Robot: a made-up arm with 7 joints.
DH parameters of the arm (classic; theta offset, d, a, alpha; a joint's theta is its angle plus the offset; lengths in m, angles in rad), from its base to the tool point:
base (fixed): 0 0 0 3.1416
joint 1: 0 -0.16 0.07 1.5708
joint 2: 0 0.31 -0.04 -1.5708
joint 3: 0 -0.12 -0.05 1.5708
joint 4: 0 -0.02 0.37 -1.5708
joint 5: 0 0.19 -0.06 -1.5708
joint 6: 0.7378 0 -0.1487 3.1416
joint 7: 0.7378 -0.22 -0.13 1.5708
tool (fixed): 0 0.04 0 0
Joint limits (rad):
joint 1: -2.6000..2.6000
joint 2: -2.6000..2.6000
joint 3: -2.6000..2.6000
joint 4: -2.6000..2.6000
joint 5: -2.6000..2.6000
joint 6: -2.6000..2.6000
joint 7: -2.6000..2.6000
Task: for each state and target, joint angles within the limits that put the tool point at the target. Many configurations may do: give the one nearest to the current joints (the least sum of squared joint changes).
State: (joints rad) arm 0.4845 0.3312 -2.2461 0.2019 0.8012 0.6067 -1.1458
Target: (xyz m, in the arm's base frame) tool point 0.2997 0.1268 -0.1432
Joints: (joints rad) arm 0.4965 -0.0461 -2.3483 0.3999 0.6381 0.3124 -1.0018
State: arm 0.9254 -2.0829 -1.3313 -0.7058 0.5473 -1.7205 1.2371
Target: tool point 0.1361 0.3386 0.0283
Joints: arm 0.9492 -2.5000 -1.0738 -1.0246 0.7582 -1.5286 0.9588
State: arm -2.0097 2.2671 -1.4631 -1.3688 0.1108 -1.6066 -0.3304
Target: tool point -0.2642 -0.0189 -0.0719
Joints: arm -2.1562 2.3804 -1.4370 -1.3898 0.2877 -1.3652 -0.4701
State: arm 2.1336 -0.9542 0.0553 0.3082 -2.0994 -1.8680 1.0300
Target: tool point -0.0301 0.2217 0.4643
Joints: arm 1.8887 -1.4918 0.8512 -0.3231 -1.7515 -1.5305 0.7826
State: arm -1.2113 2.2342 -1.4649 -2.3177 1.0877 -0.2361 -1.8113
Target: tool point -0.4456 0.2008 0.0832
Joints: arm -1.6337 2.2456 -1.3941 -2.0441 0.6768 -0.9849 -1.4426
